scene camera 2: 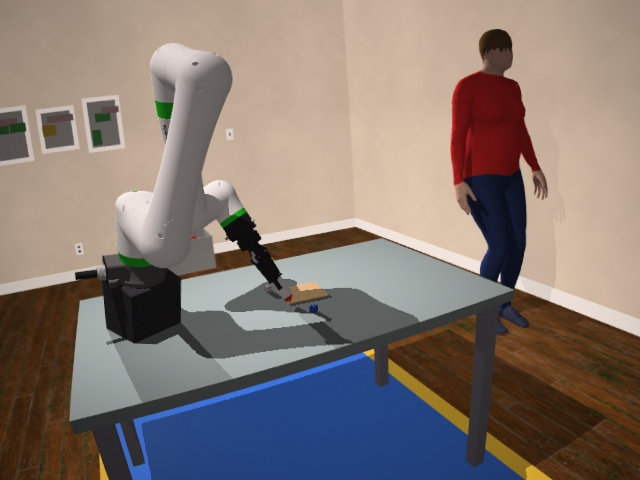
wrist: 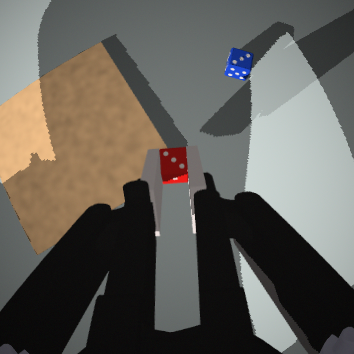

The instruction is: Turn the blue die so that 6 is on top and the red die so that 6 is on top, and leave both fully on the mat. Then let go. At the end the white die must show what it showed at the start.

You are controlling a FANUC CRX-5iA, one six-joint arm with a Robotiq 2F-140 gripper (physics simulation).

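Observation:
My gripper (scene camera 2: 287,295) (wrist: 173,165) is tilted and shut on the red die (wrist: 173,159), beside the tan mat (scene camera 2: 312,290) (wrist: 90,130). In the wrist view the red die shows a face with three pips and a sliver of a brighter face below it. Its height over the table is hard to tell. The blue die (scene camera 2: 313,308) (wrist: 239,64) lies on the table off the mat. It shows a three-pip face and a face with several pips in the wrist view. The white die (scene camera 2: 268,288) is small behind the fingers in the scene view; its pips cannot be read.
The grey table (scene camera 2: 361,263) carries the mat and dice. The arm's black base (scene camera 2: 142,310) stands at the table's left end. A person in a red top (scene camera 2: 488,129) stands beyond the table on the right. Arm shadows fall over the table and part of the mat.

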